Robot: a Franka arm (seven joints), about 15 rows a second.
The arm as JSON. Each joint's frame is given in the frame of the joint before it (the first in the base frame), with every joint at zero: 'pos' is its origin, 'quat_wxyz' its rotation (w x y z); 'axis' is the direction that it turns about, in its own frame. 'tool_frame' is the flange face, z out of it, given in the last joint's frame.
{
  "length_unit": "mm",
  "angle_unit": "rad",
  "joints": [
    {
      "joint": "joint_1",
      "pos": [
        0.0,
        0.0,
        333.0
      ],
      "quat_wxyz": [
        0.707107,
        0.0,
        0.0,
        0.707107
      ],
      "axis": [
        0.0,
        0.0,
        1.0
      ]
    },
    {
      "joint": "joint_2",
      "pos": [
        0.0,
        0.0,
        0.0
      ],
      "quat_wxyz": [
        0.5,
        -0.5,
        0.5,
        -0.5
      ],
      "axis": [
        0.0,
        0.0,
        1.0
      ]
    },
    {
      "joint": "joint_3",
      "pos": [
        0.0,
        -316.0,
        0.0
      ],
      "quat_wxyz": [
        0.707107,
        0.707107,
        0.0,
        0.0
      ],
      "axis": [
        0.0,
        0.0,
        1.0
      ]
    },
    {
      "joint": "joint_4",
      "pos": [
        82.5,
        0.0,
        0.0
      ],
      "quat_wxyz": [
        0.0,
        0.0,
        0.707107,
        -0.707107
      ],
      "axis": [
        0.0,
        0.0,
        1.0
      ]
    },
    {
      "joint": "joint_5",
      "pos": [
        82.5,
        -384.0,
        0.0
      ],
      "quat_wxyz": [
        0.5,
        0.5,
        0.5,
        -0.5
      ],
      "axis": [
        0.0,
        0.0,
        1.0
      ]
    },
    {
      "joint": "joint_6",
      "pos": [
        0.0,
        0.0,
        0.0
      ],
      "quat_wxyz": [
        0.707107,
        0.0,
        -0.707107,
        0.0
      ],
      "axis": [
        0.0,
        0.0,
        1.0
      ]
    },
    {
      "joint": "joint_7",
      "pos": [
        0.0,
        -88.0,
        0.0
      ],
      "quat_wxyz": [
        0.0,
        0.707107,
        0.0,
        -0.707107
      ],
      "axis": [
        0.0,
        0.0,
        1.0
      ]
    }
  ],
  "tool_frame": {
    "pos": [
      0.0,
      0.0,
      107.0
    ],
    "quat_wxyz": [
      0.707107,
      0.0,
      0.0,
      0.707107
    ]
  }
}
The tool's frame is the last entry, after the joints.
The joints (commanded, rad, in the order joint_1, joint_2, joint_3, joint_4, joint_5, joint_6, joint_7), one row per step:
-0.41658 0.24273 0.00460 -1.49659 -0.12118 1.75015 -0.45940
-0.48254 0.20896 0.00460 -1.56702 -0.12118 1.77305 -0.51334
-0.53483 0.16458 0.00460 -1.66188 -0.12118 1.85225 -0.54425
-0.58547 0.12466 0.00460 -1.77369 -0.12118 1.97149 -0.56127
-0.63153 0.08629 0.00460 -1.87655 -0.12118 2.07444 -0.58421
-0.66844 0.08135 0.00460 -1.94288 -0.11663 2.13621 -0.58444
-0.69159 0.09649 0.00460 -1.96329 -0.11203 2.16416 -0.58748
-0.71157 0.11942 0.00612 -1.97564 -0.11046 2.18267 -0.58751
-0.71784 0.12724 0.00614 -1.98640 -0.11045 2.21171 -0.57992
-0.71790 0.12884 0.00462 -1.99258 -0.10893 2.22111 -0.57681
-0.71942 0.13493 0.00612 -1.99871 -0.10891 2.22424 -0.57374
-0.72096 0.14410 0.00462 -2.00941 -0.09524 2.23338 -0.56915
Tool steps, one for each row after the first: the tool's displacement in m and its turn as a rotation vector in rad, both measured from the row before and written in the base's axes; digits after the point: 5 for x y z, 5 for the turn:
-0.02825 -0.03233 -0.01053 0.00879 0.01826 -0.00962
-0.02473 -0.02218 -0.01112 -0.01047 -0.02225 -0.01226
-0.02377 -0.01962 -0.01876 -0.02088 -0.03948 -0.01995
-0.02469 -0.01465 -0.01697 -0.01833 -0.03015 -0.01171
-0.01783 -0.01245 -0.02308 0.00572 -0.00421 -0.03187
-0.00798 -0.01030 -0.01596 0.00917 0.00300 -0.01939
-0.00583 -0.00892 -0.01758 0.01286 0.01125 -0.01741
-0.00132 -0.00317 -0.00687 -0.00530 -0.00989 -0.01104
-0.00076 -0.00030 -0.00293 0.00029 -0.00267 -0.00456
-0.00050 0.00045 -0.00616 0.00634 0.00621 -0.00280
-0.00163 -0.00021 -0.00953 0.01607 -0.00015 -0.01421

